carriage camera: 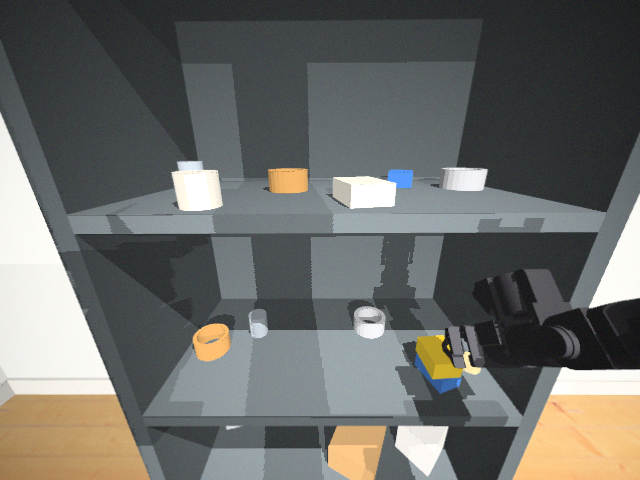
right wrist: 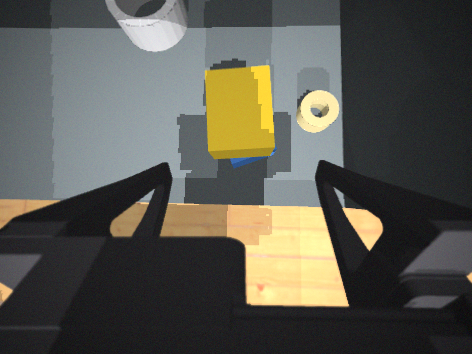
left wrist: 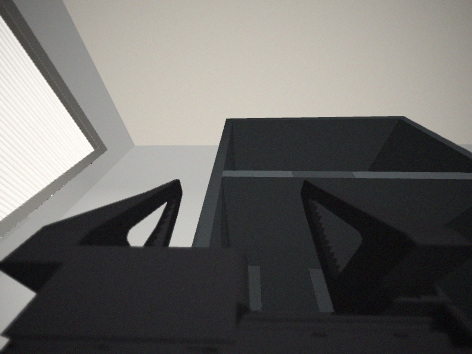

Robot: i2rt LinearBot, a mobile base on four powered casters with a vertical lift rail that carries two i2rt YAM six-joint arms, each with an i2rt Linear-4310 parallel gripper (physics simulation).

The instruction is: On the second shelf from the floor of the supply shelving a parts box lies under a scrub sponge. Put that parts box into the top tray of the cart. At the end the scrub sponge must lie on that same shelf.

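Places are measured from the left arm's base along level axes (x up, y back, z right), in millimetres.
Pixels of known places: left gripper, fingertip midpoint: (left wrist: 241, 186); right gripper, fingertip midpoint: (carriage camera: 466, 347) (right wrist: 242, 169).
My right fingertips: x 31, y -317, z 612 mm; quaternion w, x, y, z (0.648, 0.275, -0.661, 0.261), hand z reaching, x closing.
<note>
Behind a point stands the place of what it marks.
A yellow scrub sponge (carriage camera: 435, 356) {x -49, y -371, z 585 mm} (right wrist: 239, 110) {x -48, y -392, z 606 mm} lies on a blue parts box (carriage camera: 439, 379) {x -98, y -351, z 593 mm} (right wrist: 248, 160) {x -108, y -349, z 617 mm} at the right of the second shelf (carriage camera: 289, 387) (right wrist: 115, 125) {x -134, y -405, z 415 mm}. The sponge hides most of the box in the right wrist view. My right gripper (carriage camera: 457, 347) {x 31, y -317, z 612 mm} (right wrist: 242, 169) {x 31, y -317, z 612 mm} is open and empty; in the right wrist view its fingertips stand apart below the sponge in the picture, and in the carriage camera it overlaps the sponge's right side. My left gripper (left wrist: 241, 186) {x 440, y -33, z -9 mm} is open and empty, facing the upper shelving. The cart does not show.
A cream ring (carriage camera: 471, 363) (right wrist: 327, 110) {x -115, y -420, z 725 mm} stands right beside the sponge. A light grey ring (carriage camera: 369, 330) {x -103, y -525, z 460 mm} (right wrist: 155, 35) {x -104, y -526, z 483 mm}, a grey cylinder (carriage camera: 258, 324) {x -82, y -529, z 120 mm} and an orange ring (carriage camera: 211, 348) {x -93, y -446, z 9 mm} stand on that shelf. The upper shelf (carriage camera: 289, 223) {x 308, y -290, z 262 mm} is above. An orange box (carriage camera: 355, 452) {x -491, y -417, z 419 mm} lies below.
</note>
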